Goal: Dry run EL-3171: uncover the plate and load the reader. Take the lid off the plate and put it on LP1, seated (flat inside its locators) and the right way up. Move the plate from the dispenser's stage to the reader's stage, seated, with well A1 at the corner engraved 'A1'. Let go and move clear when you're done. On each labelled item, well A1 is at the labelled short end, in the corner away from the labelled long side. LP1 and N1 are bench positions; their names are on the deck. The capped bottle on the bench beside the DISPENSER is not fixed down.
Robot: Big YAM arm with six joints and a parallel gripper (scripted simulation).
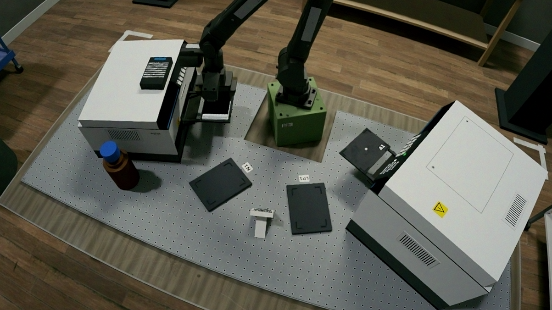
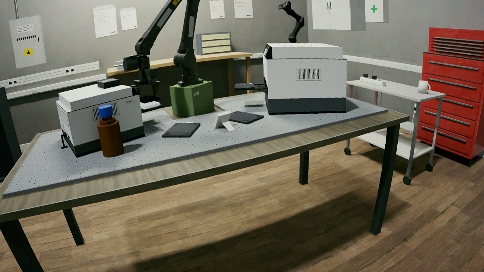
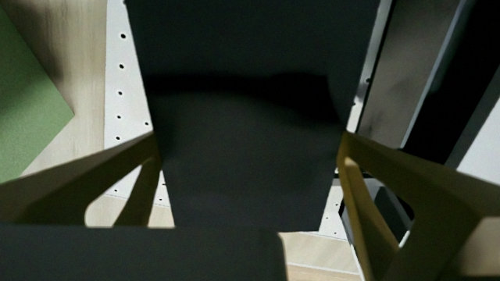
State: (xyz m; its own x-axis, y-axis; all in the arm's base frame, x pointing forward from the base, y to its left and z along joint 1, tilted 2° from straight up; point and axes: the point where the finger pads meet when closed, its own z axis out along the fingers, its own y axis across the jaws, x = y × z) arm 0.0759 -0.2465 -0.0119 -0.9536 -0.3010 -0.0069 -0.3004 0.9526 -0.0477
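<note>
Now: hand 3 cm above the well plate. From my hand the other things lie so: brown capped bottle 33 cm ahead, 20 cm to the right, 1 cm below; dark lid 1 cm below; N1 nest 24 cm ahead, 12 cm below, 10 cm to the left.
</note>
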